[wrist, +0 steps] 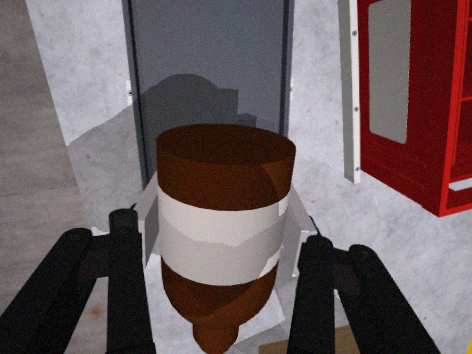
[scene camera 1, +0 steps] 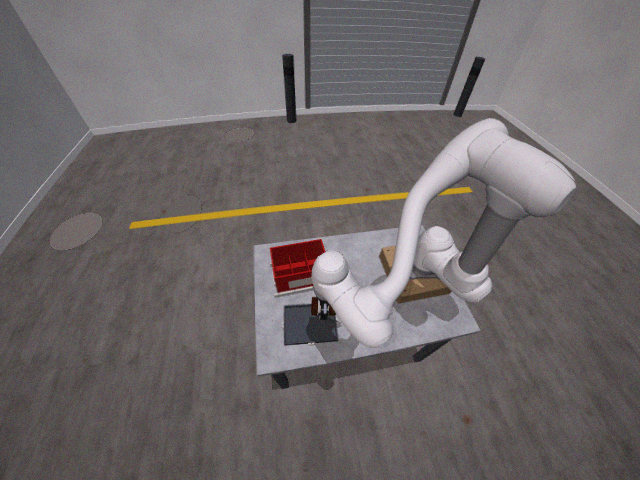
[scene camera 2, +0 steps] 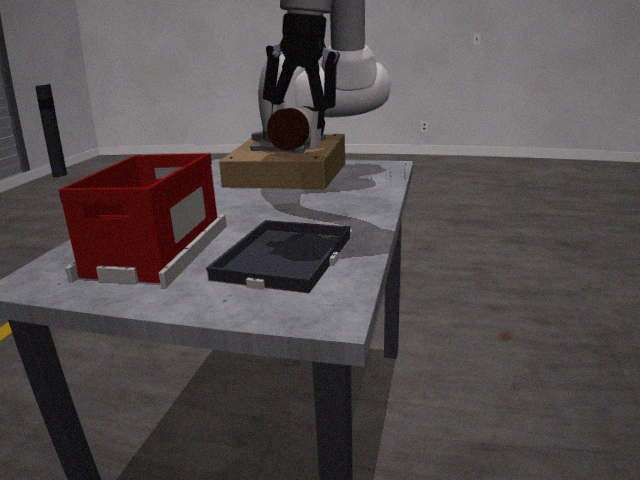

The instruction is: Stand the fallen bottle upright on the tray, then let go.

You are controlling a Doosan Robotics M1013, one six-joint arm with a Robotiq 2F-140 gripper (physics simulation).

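Where they show: gripper, fingertip midpoint: (scene camera 2: pixel 295 142); arm's base at its link origin: (scene camera 1: pixel 422 264).
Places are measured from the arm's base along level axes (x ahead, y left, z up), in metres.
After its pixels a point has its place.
Observation:
The brown bottle (scene camera 1: pixel 314 306) {x 0.573, y 0.341, z 0.181 m} (scene camera 2: pixel 287 129) {x 0.584, y 0.330, z 0.150 m} (wrist: pixel 220 185) {x 0.572, y 0.332, z 0.184 m} with a white label lies about level in my gripper (scene camera 1: pixel 324 308) {x 0.540, y 0.320, z 0.118 m} (scene camera 2: pixel 295 121) (wrist: pixel 222 194) {x 0.540, y 0.320, z 0.118 m}, which is shut on it around the label. Its round base faces scene camera 2, and its neck points back toward the arm, at the bottom of the wrist view. The bottle is held well above the table. The dark, low-rimmed tray (scene camera 1: pixel 294 325) {x 0.670, y 0.325, z -0.089 m} (scene camera 2: pixel 232 263) {x 0.664, y 0.238, z -0.089 m} (wrist: pixel 210 30) {x 0.664, y 0.320, z -0.089 m} lies below, with the shadow of the gripper and bottle across it. The neck is hidden in scene camera 2.
A red crate (scene camera 1: pixel 281 283) {x 0.744, y 0.157, z 0.020 m} (scene camera 2: pixel 121 237) {x 0.789, y 0.095, z -0.008 m} (wrist: pixel 425 100) {x 0.616, y 0.122, z 0.050 m} with compartments stands beside the tray, edged by white strips (scene camera 2: pixel 193 250) {x 0.663, y 0.147, z -0.076 m} (wrist: pixel 351 100) {x 0.602, y 0.130, z -0.067 m}. A wooden block (scene camera 1: pixel 429 293) {x -0.015, y 0.153, z -0.035 m} (scene camera 2: pixel 273 173) {x 0.174, y 0.043, z -0.050 m} is under the arm's base. The grey table (scene camera 2: pixel 180 310) {x 0.837, y 0.256, z -0.094 m} has its edge near the tray.

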